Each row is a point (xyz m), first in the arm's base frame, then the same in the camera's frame.
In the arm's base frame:
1: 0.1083 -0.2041 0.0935
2: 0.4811 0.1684 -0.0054
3: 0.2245 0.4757 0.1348
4: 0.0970 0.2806 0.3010
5: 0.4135 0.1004 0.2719
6: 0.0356 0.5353 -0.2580
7: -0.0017 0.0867 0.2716
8: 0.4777 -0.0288 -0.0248
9: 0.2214 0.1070 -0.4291
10: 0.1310 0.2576 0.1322
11: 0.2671 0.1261 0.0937
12: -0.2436 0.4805 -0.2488
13: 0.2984 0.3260 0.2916
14: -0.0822 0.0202 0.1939
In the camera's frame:
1: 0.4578 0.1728 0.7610
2: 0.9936 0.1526 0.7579
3: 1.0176 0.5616 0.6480
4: 0.7648 0.6013 0.7763
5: 0.8550 0.3035 0.9679
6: 0.9943 0.4758 0.2171
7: 0.5634 0.5151 0.7611
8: 0.8529 0.0195 0.8001
9: 0.8404 0.0108 0.3027
10: 0.7981 0.4727 0.6643
11: 0.8023 0.2960 0.7420
12: 0.7641 0.5948 0.0994
13: 0.9355 0.5175 0.8572
14: 0.4734 0.4719 0.6776

